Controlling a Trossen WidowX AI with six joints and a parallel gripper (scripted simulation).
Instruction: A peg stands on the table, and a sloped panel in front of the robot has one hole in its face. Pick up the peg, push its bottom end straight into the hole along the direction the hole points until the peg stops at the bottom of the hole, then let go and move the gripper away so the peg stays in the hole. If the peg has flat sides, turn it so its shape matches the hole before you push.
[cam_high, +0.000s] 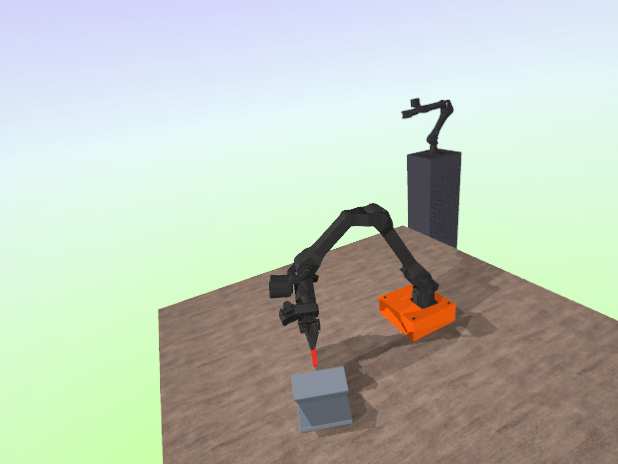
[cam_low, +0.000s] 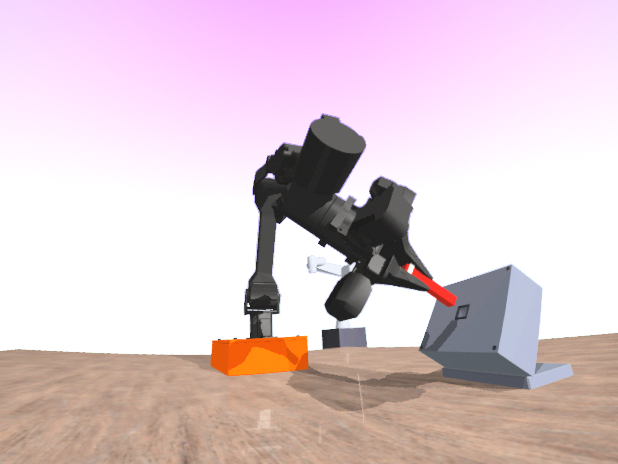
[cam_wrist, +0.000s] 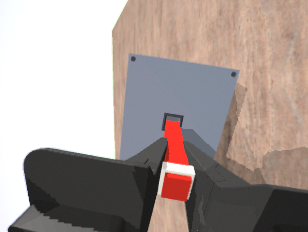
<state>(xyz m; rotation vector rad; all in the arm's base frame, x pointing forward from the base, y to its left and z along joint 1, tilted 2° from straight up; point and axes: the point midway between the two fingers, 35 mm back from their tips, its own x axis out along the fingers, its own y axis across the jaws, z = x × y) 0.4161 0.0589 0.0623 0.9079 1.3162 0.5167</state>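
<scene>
The sloped grey panel is 1 cm ahead of my gripper tip, 7 cm to the left of it and 5 cm below it. From my gripper tip the other things lie so: red square peg: 1 cm behind, 1 cm to the right, 1 cm above.
</scene>
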